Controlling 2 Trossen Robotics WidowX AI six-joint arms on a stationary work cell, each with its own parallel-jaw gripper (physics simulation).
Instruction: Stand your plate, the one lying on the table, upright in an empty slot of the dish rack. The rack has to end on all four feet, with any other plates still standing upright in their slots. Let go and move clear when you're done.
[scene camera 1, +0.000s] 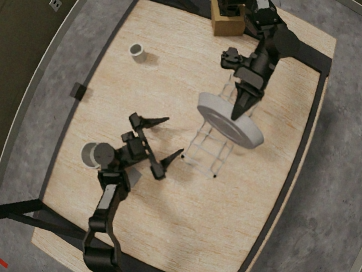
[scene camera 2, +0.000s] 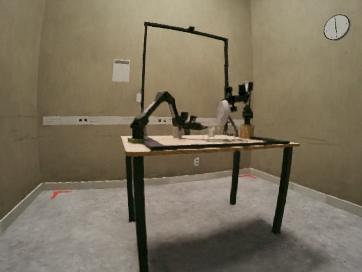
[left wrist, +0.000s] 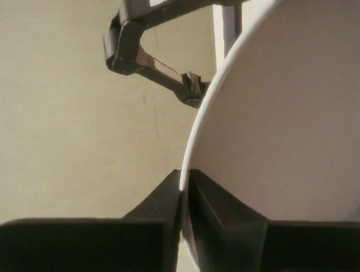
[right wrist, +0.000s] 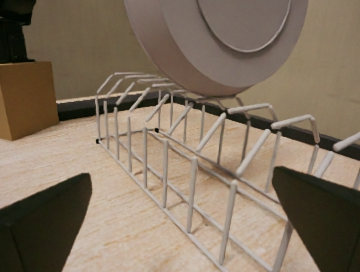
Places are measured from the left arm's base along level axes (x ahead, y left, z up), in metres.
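Where they show: left gripper, between the fingertips: (scene camera 1: 232, 120) (scene camera 2: 221, 100) (left wrist: 185, 178); right gripper, between the fingertips: (scene camera 1: 176, 133) (scene camera 2: 206, 127) (right wrist: 183, 178); left arm's base, origin of its link: (scene camera 1: 228, 8) (scene camera 2: 247, 124) (right wrist: 6, 61); right arm's base, origin of its link: (scene camera 2: 137, 138).
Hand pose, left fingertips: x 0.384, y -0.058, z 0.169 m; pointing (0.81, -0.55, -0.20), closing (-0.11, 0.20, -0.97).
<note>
Each offset is from my left fingertips to the top centre of the thing.
The light grey plate @(dx -0.005, dy +0.001, dz +0.009 m) (scene camera 1: 220, 120) (scene camera 2: 223, 112) (left wrist: 280, 125) (right wrist: 240, 65) is steeply tilted, near upright, over the wire dish rack (scene camera 1: 215, 176) (right wrist: 228, 220). My left gripper (scene camera 1: 235, 116) (left wrist: 185, 178) is shut on the plate's rim. In the right wrist view the plate's lower edge appears at the height of the rack's wire tops; whether they touch is unclear. The rack stands on the table, and its slots in the right wrist view hold no plate. My right gripper (scene camera 1: 175, 134) (right wrist: 183, 178) is open and empty beside the rack's near end.
A small cup @(dx -0.272, dy -0.240, dz -0.213 m) (scene camera 1: 136, 51) stands at the upper left of scene camera 1. A round container @(dx +0.046, dy -0.361, dz -0.202 m) (scene camera 1: 89, 155) stands partly under the right arm, beside a flat grey piece @(dx +0.156, dy -0.311, dz -0.285 m) (scene camera 1: 133, 177). A wooden block @(dx -0.384, dy +0.058, dz -0.169 m) (scene camera 1: 227, 26) (scene camera 2: 247, 131) (right wrist: 30, 100) is under the left arm's base.
</note>
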